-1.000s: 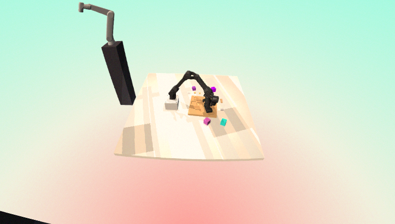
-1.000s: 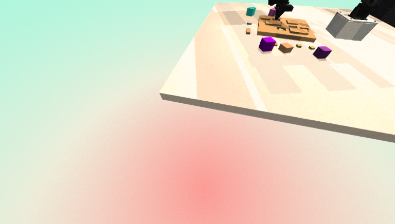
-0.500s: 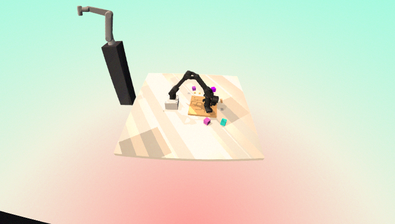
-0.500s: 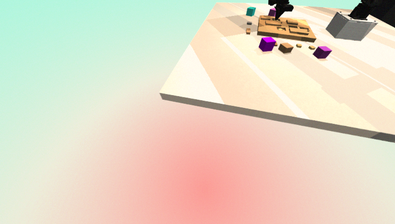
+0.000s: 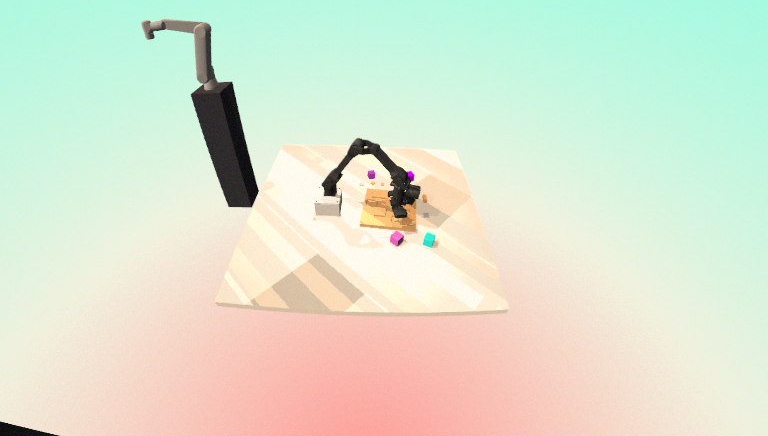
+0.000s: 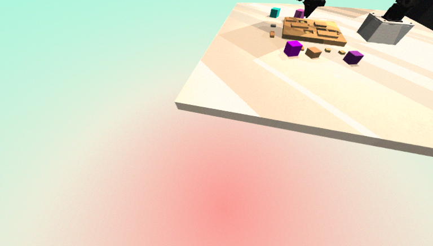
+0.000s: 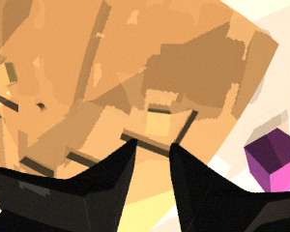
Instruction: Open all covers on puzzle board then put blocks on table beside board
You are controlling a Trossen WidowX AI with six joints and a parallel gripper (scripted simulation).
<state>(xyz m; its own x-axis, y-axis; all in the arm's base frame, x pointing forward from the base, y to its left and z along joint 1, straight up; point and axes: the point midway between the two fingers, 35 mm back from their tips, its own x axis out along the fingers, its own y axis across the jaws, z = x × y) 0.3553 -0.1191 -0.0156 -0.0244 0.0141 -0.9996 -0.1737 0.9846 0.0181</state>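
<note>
My gripper tip is 15 cm to the left of the magenta block and 2 cm above it. Also, from my gripper tip: small grey piece: 18 cm ahead, 4 cm to the left, 4 cm below; then small orange piece: 19 cm ahead, 18 cm to the left, 4 cm below; then cyan block: 16 cm ahead, 15 cm to the right, 2 cm below.
</note>
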